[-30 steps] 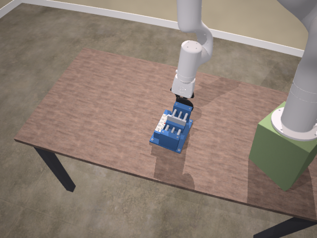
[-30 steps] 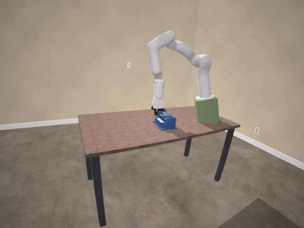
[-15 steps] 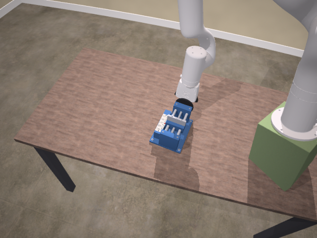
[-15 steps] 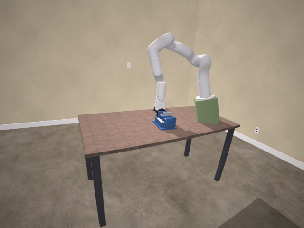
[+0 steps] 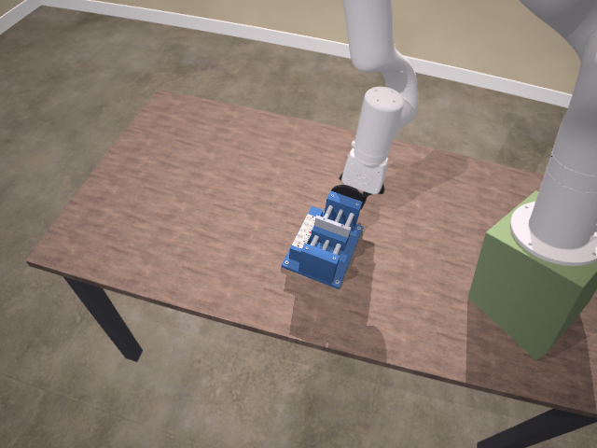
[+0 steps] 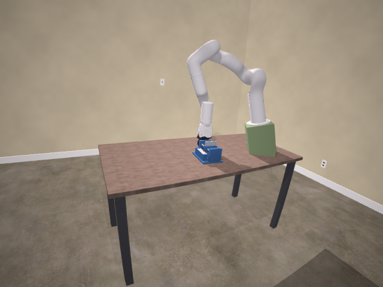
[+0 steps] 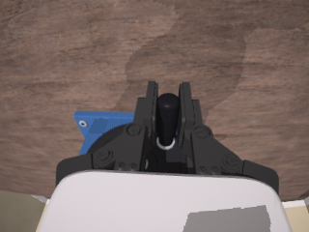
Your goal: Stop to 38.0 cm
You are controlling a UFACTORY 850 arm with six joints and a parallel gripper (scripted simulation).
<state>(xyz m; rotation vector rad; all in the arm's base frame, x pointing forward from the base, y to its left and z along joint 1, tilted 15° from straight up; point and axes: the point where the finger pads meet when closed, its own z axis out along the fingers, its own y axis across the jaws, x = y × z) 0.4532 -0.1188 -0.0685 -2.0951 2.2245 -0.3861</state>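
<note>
The black handwheel lies 20 mm to the left of my hand and 10 mm ahead of it. Also, from my hand: grey stop block (160 mm to the left, 50 mm ahead, 40 mm above).
</note>
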